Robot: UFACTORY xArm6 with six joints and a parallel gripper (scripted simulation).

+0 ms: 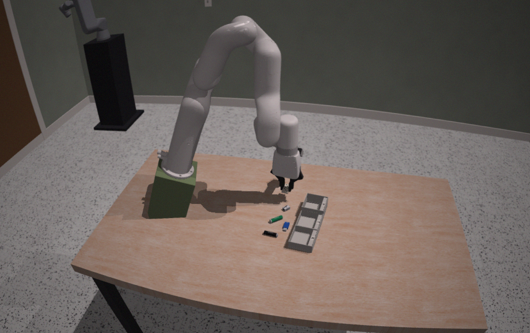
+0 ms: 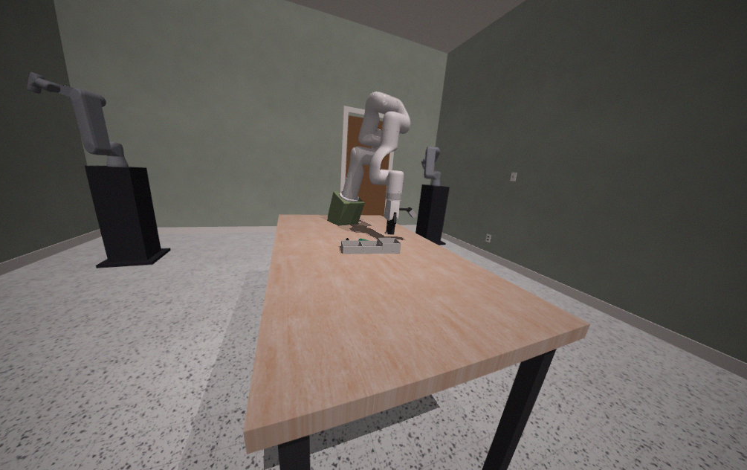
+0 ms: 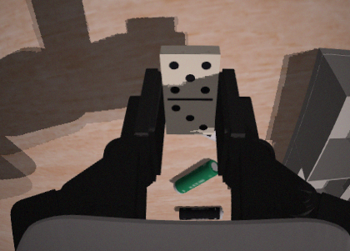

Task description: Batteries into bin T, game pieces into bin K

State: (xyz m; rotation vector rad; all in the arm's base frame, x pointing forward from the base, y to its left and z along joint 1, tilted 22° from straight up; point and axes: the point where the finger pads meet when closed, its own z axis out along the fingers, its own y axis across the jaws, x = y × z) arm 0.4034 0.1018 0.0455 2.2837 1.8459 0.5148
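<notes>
Right now the green battery is 130 mm to the right of my hand, 60 mm below it and 20 mm behind it. The rest, counted from my hand: grey object: 70 mm to the right, 60 mm below, 10 mm ahead; then blue item: 170 mm to the right, 60 mm below, 20 mm ahead; then white domino: 20 mm below.
</notes>
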